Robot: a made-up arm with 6 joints. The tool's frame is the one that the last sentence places.
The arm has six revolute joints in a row. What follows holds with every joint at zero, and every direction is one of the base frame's. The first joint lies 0.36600 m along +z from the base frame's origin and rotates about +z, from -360.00 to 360.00 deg. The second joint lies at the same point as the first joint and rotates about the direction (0, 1, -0.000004), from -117.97 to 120.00 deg. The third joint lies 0.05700 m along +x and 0.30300 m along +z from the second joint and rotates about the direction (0, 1, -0.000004), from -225.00 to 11.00 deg. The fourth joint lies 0.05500 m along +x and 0.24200 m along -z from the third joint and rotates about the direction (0, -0.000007, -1), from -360.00 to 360.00 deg. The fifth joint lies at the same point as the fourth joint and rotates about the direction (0, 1, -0.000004), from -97.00 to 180.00 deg. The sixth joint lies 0.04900 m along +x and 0.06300 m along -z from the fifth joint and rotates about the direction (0, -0.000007, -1), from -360.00 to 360.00 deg. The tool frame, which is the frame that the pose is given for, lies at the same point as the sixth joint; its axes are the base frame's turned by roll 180.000, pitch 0.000 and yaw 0.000 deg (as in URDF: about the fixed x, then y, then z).
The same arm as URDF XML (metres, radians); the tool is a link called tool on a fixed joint. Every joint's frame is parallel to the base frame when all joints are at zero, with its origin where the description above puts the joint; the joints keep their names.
<robot name="arm">
  <joint name="tool_fixed" type="fixed">
    <parent link="link6"/>
    <child link="tool"/>
    <origin xyz="0 0 0" rpy="3.1416 0 0"/>
  </joint>
  <joint name="joint 6" type="revolute">
    <parent link="link5"/>
    <child link="link6"/>
    <origin xyz="0.049 0 -0.063" rpy="0 0 0"/>
    <axis xyz="0 0 -1"/>
    <limit lower="-6.2832" upper="6.2832"/>
  </joint>
  <joint name="joint 5" type="revolute">
    <parent link="link4"/>
    <child link="link5"/>
    <origin xyz="0 0 0" rpy="0 0 0"/>
    <axis xyz="0 1 0"/>
    <limit lower="-1.693" upper="3.1416"/>
  </joint>
  <joint name="joint 4" type="revolute">
    <parent link="link3"/>
    <child link="link4"/>
    <origin xyz="0.055 0 -0.242" rpy="0 0 0"/>
    <axis xyz="0 0 -1"/>
    <limit lower="-6.2832" upper="6.2832"/>
  </joint>
  <joint name="joint 3" type="revolute">
    <parent link="link2"/>
    <child link="link3"/>
    <origin xyz="0.057 0 0.303" rpy="0 0 0"/>
    <axis xyz="0 1 0"/>
    <limit lower="-3.927" upper="0.192"/>
  </joint>
  <joint name="joint 2" type="revolute">
    <parent link="link1"/>
    <child link="link2"/>
    <origin xyz="0 0 0" rpy="0 0 0"/>
    <axis xyz="0 1 0"/>
    <limit lower="-2.059" upper="2.0944"/>
  </joint>
  <joint name="joint 1" type="revolute">
    <parent link="base_link"/>
    <child link="link1"/>
    <origin xyz="0 0 0.366" rpy="0 0 0"/>
    <axis xyz="0 0 1"/>
    <limit lower="-6.2832" upper="6.2832"/>
  </joint>
  <link name="base_link"/>
  <link name="link1"/>
  <link name="link2"/>
  <link name="link3"/>
  <link name="link4"/>
  <link name="link5"/>
  <link name="link6"/>
  <link name="tool"/>
</robot>

